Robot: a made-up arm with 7 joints.
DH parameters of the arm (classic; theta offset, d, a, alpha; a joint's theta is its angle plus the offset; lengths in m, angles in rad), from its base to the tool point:
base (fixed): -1.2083 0 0.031 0
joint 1: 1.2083 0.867 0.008 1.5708
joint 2: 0 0.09 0.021 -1.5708
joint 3: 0 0.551 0.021 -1.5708
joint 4: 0 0.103 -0.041 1.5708
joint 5: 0 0.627 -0.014 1.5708
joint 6: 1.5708 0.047 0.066 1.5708
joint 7: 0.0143 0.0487 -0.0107 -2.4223
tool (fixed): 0.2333 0.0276 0 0
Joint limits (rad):
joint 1: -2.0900..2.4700
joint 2: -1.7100..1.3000
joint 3: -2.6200..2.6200
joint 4: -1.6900..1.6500
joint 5: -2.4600..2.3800
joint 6: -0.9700..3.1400
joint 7: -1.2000..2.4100
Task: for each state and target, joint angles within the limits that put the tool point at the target. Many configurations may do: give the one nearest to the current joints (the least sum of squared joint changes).
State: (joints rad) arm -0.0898 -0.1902 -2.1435 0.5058 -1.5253 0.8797 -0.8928
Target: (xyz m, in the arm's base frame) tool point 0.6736 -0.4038 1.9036
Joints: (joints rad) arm -0.0782 -0.5302 -2.0805 0.3830 -1.5512 0.8170 -0.9488
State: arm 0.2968 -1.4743 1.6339 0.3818 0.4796 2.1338 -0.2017
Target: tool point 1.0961 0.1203 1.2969
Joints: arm 0.1155 -1.1926 1.6643 0.2827 0.4529 2.1285 -0.1994
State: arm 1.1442 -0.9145 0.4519 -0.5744 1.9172 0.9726 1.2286
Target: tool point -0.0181 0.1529 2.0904
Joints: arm 1.6830 -0.1487 0.4508 0.0007 2.0411 0.5810 1.8052
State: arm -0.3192 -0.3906 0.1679 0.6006 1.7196 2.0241 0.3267
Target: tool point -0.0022 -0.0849 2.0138
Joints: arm -0.3591 0.3180 -0.0127 0.4886 1.6575 2.1393 0.3090
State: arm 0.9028 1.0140 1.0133 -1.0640 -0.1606 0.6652 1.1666
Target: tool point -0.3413 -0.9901 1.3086
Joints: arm 0.6975 0.7895 1.0092 -0.8558 -0.1469 0.6490 1.1661
